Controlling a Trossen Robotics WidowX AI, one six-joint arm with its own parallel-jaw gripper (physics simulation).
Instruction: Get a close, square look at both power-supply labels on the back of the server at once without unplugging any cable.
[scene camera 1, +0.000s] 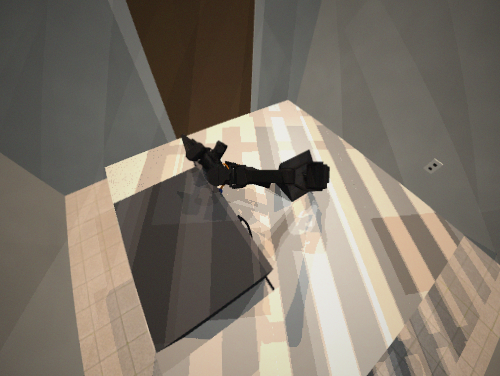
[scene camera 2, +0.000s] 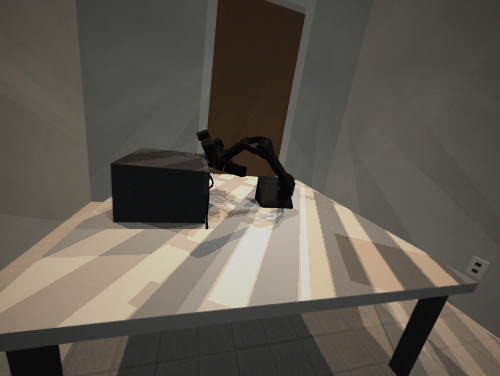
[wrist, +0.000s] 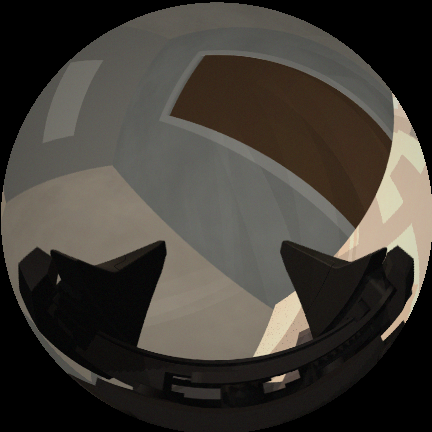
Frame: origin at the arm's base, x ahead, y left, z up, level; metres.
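Where they show: gripper, fingertip midpoint: (scene camera 1: 186, 137) (wrist: 224, 247); arm's base, link origin: (scene camera 2: 283, 194).
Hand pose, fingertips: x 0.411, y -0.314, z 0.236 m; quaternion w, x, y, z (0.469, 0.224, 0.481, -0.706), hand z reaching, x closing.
Observation:
Each offset is from my fingertips to the centre of the thing. "spot": to the spot under its first point. Level surfaces: height alone.
The server (scene camera 1: 185, 260) (scene camera 2: 160, 195) is a big dark box on the table. Its back, on the robot's side, is hidden or edge-on in both scene views, and the power-supply labels do not show. A black cable {spot: dx +0.003, dy +0.331, dz -0.173 m} (scene camera 1: 246, 224) (scene camera 2: 211, 181) loops out of the back. Bits of orange cable {spot: dx -0.070, dy +0.120, dz -0.097 m} (scene camera 1: 225, 165) show under the arm. My gripper (scene camera 1: 185, 142) (scene camera 2: 202, 135) (wrist: 224, 247) is open and empty, above the server's far back corner and pointing up and away from the back. In the wrist view the two fingers stand wide apart, and the server does not show.
The arm's base (scene camera 1: 295, 175) (scene camera 2: 274, 192) stands on the table {dz -0.299 m} (scene camera 1: 350, 250) (scene camera 2: 280, 270), facing the server's back. A dark block {spot: dx -0.142, dy +0.254, dz -0.123 m} (scene camera 2: 237, 169) sticks out behind the server, under the arm. A thin black cable {spot: dx +0.053, dy +0.525, dz -0.291 m} (scene camera 1: 270, 283) (scene camera 2: 207, 225) shows at the near back corner. A brown door (wrist: 280, 120) is beyond.

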